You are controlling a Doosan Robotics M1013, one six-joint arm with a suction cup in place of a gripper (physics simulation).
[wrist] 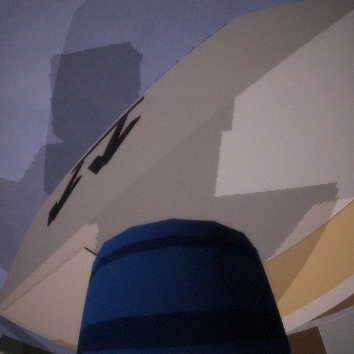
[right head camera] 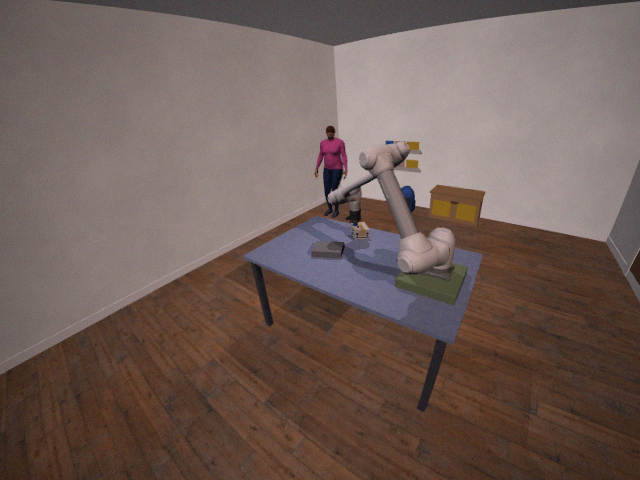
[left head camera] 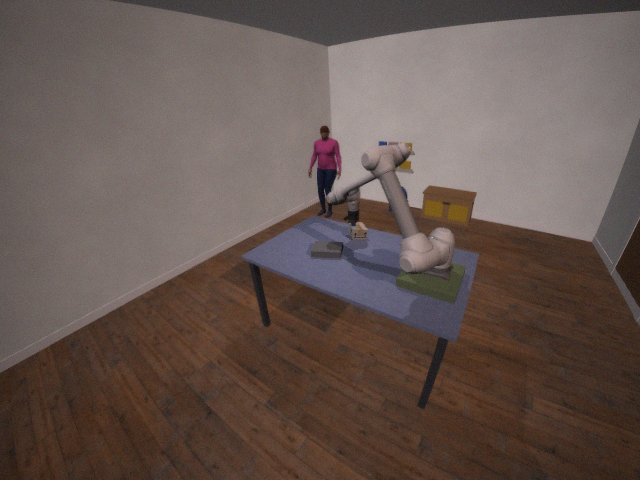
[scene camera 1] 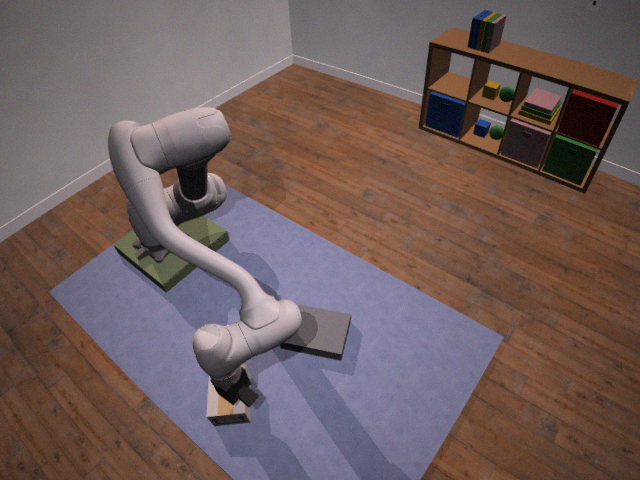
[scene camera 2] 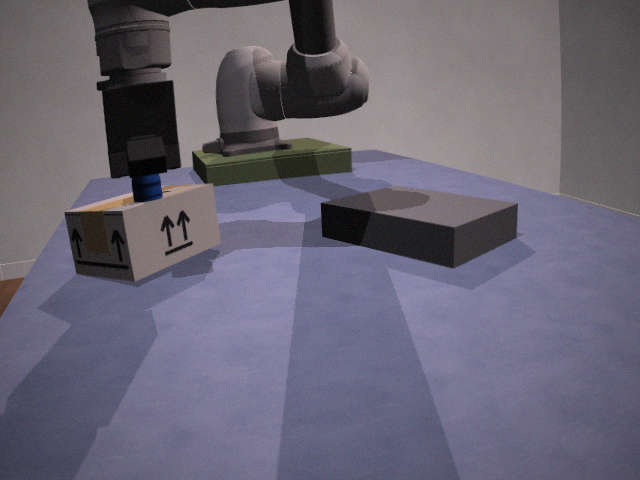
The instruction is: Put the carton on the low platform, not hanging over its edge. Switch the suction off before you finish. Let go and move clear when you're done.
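Places are measured from the arm's base along level axes (x back, y up, z left), in millimetres.
Where they show: hand at its tool point: [wrist: 175, 241] [right head camera: 355, 226] [left head camera: 353, 226] [scene camera 2: 149, 208]; arm's base at its link origin: [right head camera: 437, 270] [left head camera: 436, 269] [scene camera 2: 250, 149].
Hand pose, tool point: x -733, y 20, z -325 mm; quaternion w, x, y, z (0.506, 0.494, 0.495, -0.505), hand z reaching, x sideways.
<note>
Each offset is from my tool point to the top centre of the thing. Level surfaces: height alone.
The pale carton {dx +36, dy +13, dz -8 mm} [left head camera: 360, 233] [right head camera: 362, 231] [scene camera 1: 228, 416] [scene camera 2: 178, 227] [wrist: 280, 145], with tape and printed arrows, is upright at the left of the table in scene camera 2. Its underside looks very slightly raised or tilted, but the gap is too small to tell surely. My blue suction cup [scene camera 2: 147, 194] [wrist: 180, 285] is pressed short on the carton's top, close to its long edge, and holds it. In scene camera 1 the cup is hidden behind the black tool body. The low grey platform {dx -50, dy -27, dz +346 mm} [left head camera: 325, 252] [right head camera: 326, 251] [scene camera 1: 330, 335] [scene camera 2: 465, 209] bears no carton and stands apart to the right in scene camera 2.
The arm's green base block [left head camera: 431, 286] [right head camera: 430, 288] [scene camera 1: 170, 276] [scene camera 2: 320, 162] stands at one end of the blue table {dy -75 mm} [left head camera: 289, 258] [right head camera: 289, 258] [scene camera 1: 413, 351] [scene camera 2: 351, 387]. A person in pink [left head camera: 326, 155] [right head camera: 332, 155] stands on the floor beyond it. A shelf unit [scene camera 1: 547, 64] stands farther off.
</note>
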